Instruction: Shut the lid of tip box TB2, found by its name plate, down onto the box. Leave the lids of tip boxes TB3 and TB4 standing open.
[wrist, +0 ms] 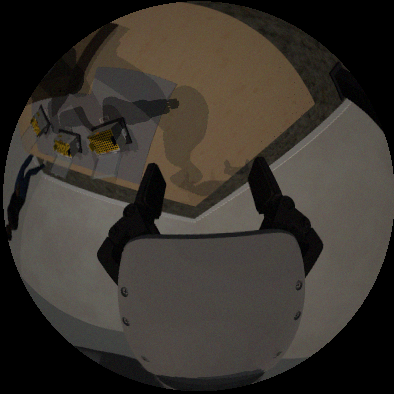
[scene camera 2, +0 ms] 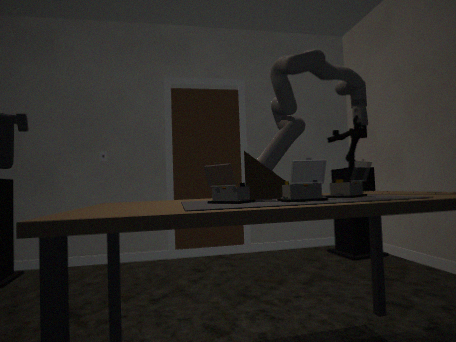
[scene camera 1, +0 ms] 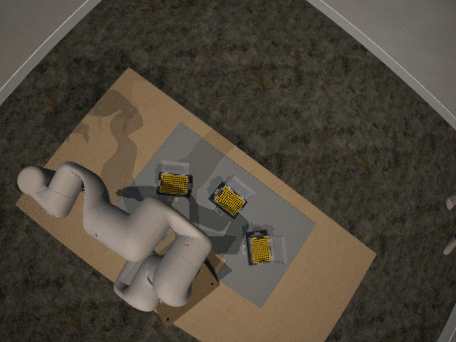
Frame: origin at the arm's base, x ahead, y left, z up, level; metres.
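Where they show: gripper, fingertip midpoint: [wrist: 205, 169] [scene camera 2: 361, 137]; arm's base at its link origin: [scene camera 2: 263, 167].
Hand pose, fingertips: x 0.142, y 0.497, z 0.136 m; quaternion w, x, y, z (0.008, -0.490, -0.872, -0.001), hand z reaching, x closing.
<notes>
Each offset is from my fingertips to the top centre of the thing. "spot": to the spot under its first point. Level surfaces: height alone.
Three tip boxes with yellow tip racks stand on the grey mat, each with its clear lid standing open. The left box {dx +0.198, dy -0.264, dz -0.216 m} [scene camera 1: 174, 184] [scene camera 2: 346, 188] [wrist: 105, 141] has its lid {spot: dx +0.265, dy -0.233, dz -0.187 m} [scene camera 1: 175, 166] [wrist: 106, 167] toward the table's far edge. The middle box {dx +0.266, dy -0.517, dz -0.216 m} [scene camera 1: 229, 200] [scene camera 2: 302, 192] [wrist: 64, 146] has its lid [scene camera 1: 241, 187] [scene camera 2: 308, 171] raised. The right box {dx +0.140, dy -0.749, dz -0.225 m} [scene camera 1: 259, 249] [scene camera 2: 230, 193] [wrist: 37, 125] has its lid [scene camera 1: 279, 249] [scene camera 2: 219, 175] raised. No name plate is legible, so I cannot tell which is TB2. My gripper [wrist: 205, 169] is open and empty, high above the table and away from the boxes.
The grey mat {dz -0.291 m} [scene camera 1: 295, 230] [wrist: 162, 95] lies on the wooden table {dz -0.294 m} [scene camera 1: 345, 260] [scene camera 2: 100, 215] [wrist: 235, 75]. A brown wedge-shaped block [scene camera 1: 202, 287] [scene camera 2: 260, 180] stands by my arm's base. A dark robot on a black stand [scene camera 2: 352, 235] is behind the table. My arm covers part of the table in scene camera 1.
</notes>
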